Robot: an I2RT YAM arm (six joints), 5 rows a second.
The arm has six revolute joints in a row. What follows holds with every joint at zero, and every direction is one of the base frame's.
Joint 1 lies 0.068 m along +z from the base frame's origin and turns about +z.
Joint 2 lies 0.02 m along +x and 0.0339 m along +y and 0.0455 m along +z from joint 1 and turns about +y.
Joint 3 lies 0.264 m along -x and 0.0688 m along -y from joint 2 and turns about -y.
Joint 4 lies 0.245 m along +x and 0.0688 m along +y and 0.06 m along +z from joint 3 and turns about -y.
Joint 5 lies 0.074 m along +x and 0.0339 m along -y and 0.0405 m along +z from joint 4 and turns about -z.
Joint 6 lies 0.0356 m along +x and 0.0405 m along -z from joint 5 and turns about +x.
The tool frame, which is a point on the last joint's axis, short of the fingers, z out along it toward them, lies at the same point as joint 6; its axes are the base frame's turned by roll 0, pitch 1.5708 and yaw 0 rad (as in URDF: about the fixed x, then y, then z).
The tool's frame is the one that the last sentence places.
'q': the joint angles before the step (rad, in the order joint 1, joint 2, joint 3, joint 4, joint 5, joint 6). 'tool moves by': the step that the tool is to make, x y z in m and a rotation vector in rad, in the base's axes. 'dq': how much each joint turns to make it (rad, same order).
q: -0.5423, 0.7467, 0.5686, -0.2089, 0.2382, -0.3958
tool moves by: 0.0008, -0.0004, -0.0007, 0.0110, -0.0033, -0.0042
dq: 0.0004, 0.0058, 0.0009, -0.0008, 0.0000, 0.0124
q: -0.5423, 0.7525, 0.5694, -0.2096, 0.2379, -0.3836
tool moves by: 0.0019, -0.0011, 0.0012, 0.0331, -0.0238, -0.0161
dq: 0.0001, 0.0135, 0.0109, -0.0047, -0.0008, 0.0450
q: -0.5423, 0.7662, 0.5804, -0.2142, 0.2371, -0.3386
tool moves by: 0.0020, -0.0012, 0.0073, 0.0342, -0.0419, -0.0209
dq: -0.0001, 0.0130, 0.0303, -0.0123, -0.0005, 0.0566
